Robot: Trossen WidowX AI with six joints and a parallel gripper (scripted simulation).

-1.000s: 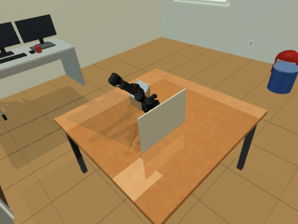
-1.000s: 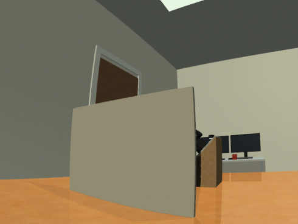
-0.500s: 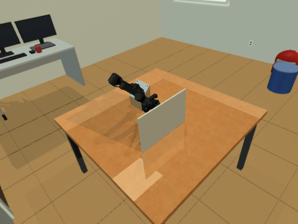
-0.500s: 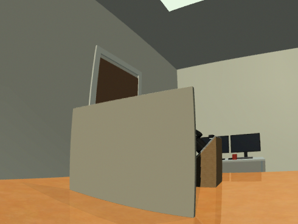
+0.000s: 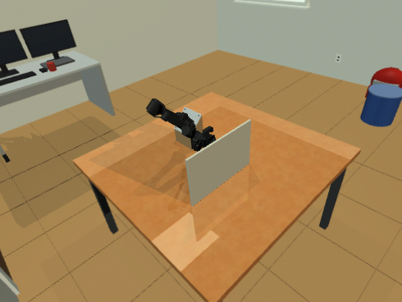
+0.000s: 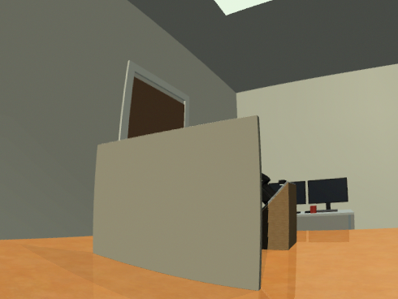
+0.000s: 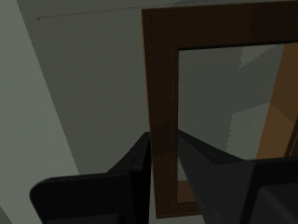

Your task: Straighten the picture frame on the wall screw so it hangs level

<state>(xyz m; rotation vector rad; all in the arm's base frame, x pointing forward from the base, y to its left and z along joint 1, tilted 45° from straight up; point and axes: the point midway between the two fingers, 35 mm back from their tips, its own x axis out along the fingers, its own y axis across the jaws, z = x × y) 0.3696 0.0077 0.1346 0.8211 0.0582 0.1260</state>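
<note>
Now: the brown wooden picture frame 50 mm below my gripper tip and 10 mm ahead of it. The rest, counted from my gripper tip: wall panel 60 mm below, 20 mm to the right, 20 mm ahead.
</note>
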